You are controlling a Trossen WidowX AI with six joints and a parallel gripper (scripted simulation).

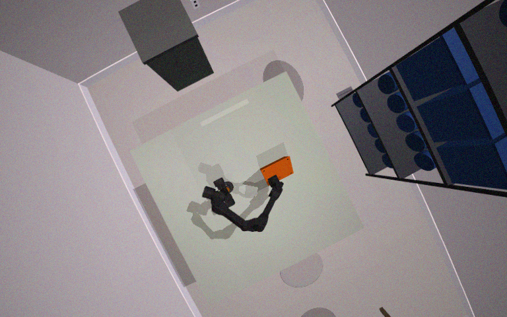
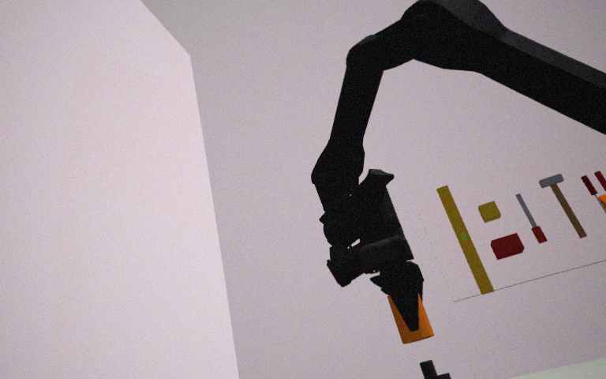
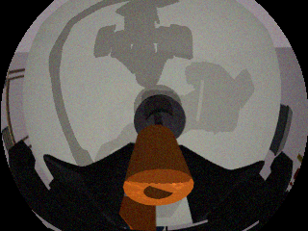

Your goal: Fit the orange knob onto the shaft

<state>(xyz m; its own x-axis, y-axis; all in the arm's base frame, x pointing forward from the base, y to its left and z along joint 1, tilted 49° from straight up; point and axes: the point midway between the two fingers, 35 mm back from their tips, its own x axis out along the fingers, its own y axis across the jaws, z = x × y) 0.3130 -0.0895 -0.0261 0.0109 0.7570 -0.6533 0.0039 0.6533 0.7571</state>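
Right now the dark round pedestal is 60 mm below my gripper tip and 10 mm to the right of it. From my gripper tip the other things lie so: orange knob: 20 mm above.
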